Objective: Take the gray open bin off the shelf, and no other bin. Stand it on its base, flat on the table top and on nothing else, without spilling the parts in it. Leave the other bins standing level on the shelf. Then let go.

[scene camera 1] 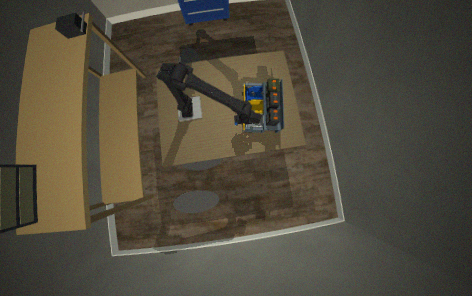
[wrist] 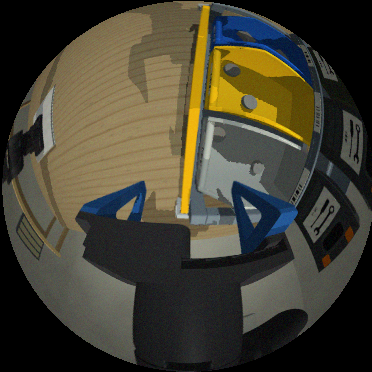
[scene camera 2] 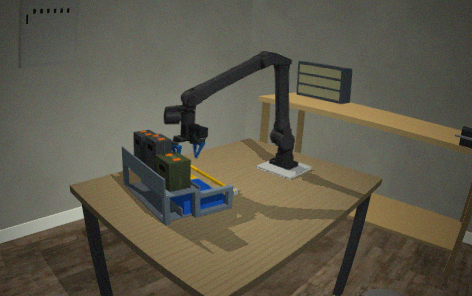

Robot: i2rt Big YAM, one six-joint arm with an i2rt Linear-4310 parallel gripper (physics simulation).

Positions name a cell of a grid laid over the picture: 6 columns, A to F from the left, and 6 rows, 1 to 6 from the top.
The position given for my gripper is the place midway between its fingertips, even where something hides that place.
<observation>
I see my gripper (wrist: D3), a yellow bar (wrist: D2), a green case (scene camera 2: C4), a yellow bin (wrist: E2) and a gray open bin (wrist: D3).
</observation>
